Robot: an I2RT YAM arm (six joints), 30 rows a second.
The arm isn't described. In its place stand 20 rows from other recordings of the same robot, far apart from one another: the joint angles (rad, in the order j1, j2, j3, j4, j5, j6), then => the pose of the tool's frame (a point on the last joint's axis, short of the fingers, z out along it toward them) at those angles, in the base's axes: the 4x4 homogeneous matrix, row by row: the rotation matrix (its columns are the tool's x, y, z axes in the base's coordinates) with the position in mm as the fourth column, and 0 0 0 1 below.
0.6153 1.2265 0.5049 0.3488 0.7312 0.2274 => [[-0.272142 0.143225 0.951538 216.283], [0.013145 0.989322 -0.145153 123.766], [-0.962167 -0.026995 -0.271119 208.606], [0 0 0 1]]
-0.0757 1.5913 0.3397 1.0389 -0.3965 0.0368 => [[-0.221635 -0.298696 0.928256 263.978], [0.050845 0.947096 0.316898 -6.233], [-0.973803 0.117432 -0.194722 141.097], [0 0 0 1]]
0.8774 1.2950 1.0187 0.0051 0.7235 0.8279 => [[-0.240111 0.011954 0.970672 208.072], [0.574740 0.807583 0.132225 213.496], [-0.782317 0.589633 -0.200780 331.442], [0 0 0 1]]
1.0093 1.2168 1.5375 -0.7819 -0.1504 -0.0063 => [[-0.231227 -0.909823 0.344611 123.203], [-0.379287 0.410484 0.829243 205.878], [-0.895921 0.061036 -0.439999 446.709], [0 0 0 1]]
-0.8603 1.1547 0.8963 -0.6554 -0.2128 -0.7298 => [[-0.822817 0.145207 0.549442 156.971], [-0.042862 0.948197 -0.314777 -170.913], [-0.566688 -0.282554 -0.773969 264.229], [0 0 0 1]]
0.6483 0.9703 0.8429 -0.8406 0.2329 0.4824 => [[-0.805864 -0.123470 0.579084 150.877], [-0.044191 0.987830 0.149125 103.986], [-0.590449 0.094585 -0.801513 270.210], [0 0 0 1]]
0.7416 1.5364 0.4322 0.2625 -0.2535 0.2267 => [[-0.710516 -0.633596 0.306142 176.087], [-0.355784 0.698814 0.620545 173.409], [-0.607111 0.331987 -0.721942 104.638], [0 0 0 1]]
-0.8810 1.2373 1.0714 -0.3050 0.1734 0.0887 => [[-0.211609 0.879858 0.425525 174.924], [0.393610 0.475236 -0.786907 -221.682], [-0.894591 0.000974 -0.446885 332.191], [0 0 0 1]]
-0.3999 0.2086 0.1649 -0.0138 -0.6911 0.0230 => [[-0.059501 -0.284839 0.956727 110.498], [0.044388 0.956722 0.287598 -22.070], [-0.997241 0.059580 -0.044282 211.584], [0 0 0 1]]
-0.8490 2.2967 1.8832 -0.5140 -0.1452 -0.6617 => [[-0.838228 0.215881 0.500769 340.328], [0.032082 0.936234 -0.349909 -378.830], [-0.544376 -0.277238 -0.791703 180.052], [0 0 0 1]]
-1.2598 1.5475 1.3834 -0.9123 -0.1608 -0.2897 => [[-0.519952 0.801361 0.295755 102.476], [0.696159 0.598181 -0.396916 -300.190], [-0.494988 -0.000485 -0.868900 300.528], [0 0 0 1]]
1.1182 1.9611 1.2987 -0.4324 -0.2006 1.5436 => [[-0.931438 0.363496 0.017169 168.727], [0.324557 0.808469 0.490960 363.211], [0.164581 0.462871 -0.871013 157.499], [0 0 0 1]]
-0.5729 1.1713 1.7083 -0.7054 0.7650 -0.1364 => [[-0.270723 0.936657 0.222221 150.843], [0.057905 0.246268 -0.967470 -126.642], [-0.960914 -0.249049 -0.120907 516.893], [0 0 0 1]]
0.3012 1.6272 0.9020 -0.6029 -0.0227 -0.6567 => [[-0.549939 -0.804964 0.222709 271.325], [-0.809961 0.579070 0.092953 85.134], [-0.203788 -0.129267 -0.970443 153.100], [0 0 0 1]]
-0.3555 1.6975 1.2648 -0.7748 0.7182 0.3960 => [[-0.622817 0.782063 0.021816 307.551], [0.541060 0.450695 -0.710019 -139.174], [-0.565113 -0.430408 -0.703844 232.895], [0 0 0 1]]
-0.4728 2.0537 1.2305 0.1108 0.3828 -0.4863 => [[-0.829519 0.323964 0.454913 380.470], [-0.062659 0.755427 -0.652230 -209.543], [-0.554952 -0.569541 -0.606342 138.486], [0 0 0 1]]
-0.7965 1.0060 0.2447 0.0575 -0.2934 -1.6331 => [[-0.500992 -0.484608 0.717051 133.114], [-0.854164 0.410247 -0.319532 -121.378], [-0.139320 -0.772562 -0.619465 140.983], [0 0 0 1]]
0.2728 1.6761 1.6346 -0.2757 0.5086 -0.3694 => [[-0.356015 0.087594 0.930366 384.945], [-0.427070 0.870293 -0.245361 89.697], [-0.831183 -0.484683 -0.272428 393.043], [0 0 0 1]]
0.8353 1.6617 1.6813 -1.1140 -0.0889 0.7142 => [[-0.952200 -0.188168 0.240639 224.397], [-0.079928 0.913783 0.398262 252.701], [-0.294832 0.359992 -0.885144 343.930], [0 0 0 1]]
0.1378 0.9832 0.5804 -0.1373 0.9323 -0.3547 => [[-0.686129 0.386028 0.616611 206.213], [-0.304125 0.617771 -0.725167 -0.262], [-0.660859 -0.685085 -0.306470 243.419], [0 0 0 1]]
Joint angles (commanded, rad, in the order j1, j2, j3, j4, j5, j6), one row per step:
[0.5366, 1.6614, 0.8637, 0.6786, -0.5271, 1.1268]
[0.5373, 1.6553, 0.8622, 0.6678, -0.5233, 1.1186]
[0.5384, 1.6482, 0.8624, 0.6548, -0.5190, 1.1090]
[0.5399, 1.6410, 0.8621, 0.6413, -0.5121, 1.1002]
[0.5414, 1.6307, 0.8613, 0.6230, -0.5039, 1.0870]
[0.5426, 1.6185, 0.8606, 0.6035, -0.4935, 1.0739]
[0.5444, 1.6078, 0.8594, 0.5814, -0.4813, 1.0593]
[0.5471, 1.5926, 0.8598, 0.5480, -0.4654, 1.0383]
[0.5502, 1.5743, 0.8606, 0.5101, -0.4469, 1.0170]
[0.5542, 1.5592, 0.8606, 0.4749, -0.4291, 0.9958]
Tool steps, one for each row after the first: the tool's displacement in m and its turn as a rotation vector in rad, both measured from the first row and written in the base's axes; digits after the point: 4 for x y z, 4 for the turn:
[-0.0009, -0.0004, 0.0005, -0.0075, -0.0020, -0.0022]
[-0.0019, -0.0007, 0.0016, -0.0156, -0.0058, -0.0043]
[-0.0029, -0.0009, 0.0025, -0.0240, -0.0082, -0.0086]
[-0.0043, -0.0014, 0.0038, -0.0360, -0.0126, -0.0136]
[-0.0059, -0.0022, 0.0057, -0.0480, -0.0177, -0.0210]
[-0.0075, -0.0029, 0.0065, -0.0636, -0.0204, -0.0291]
[-0.0096, -0.0037, 0.0082, -0.0860, -0.0244, -0.0387]
[-0.0122, -0.0047, 0.0105, -0.1101, -0.0279, -0.0499]
[-0.0148, -0.0053, 0.0117, -0.1351, -0.0304, -0.0590]

